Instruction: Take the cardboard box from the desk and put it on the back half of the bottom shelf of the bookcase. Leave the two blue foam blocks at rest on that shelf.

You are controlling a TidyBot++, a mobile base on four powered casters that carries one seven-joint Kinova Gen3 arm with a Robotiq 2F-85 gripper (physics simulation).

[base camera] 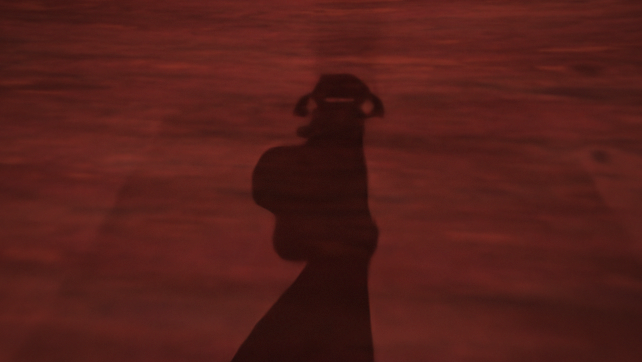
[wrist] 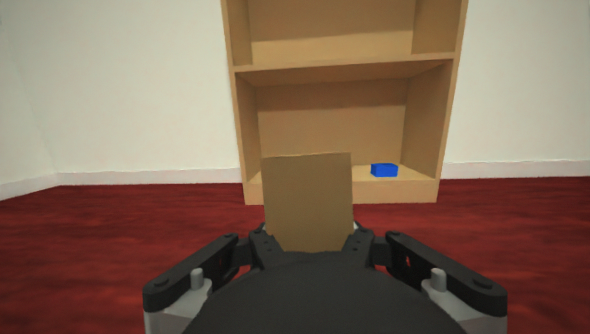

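Observation:
In the wrist view the cardboard box is between the fingers of my gripper, which is shut on it. The box stands out ahead of the fingers, in front of the bookcase. It covers the left-middle part of the bottom shelf's front. One blue foam block rests on the right part of the bottom shelf. The second blue block does not show; the box hides part of the shelf's left side. The gripper and the box do not show in the base camera view.
The bookcase stands against a white wall, with a middle shelf above the bottom compartment. Its side panels bound the opening at left and right. A red floor lies in front. The arm's dark shadow falls on it.

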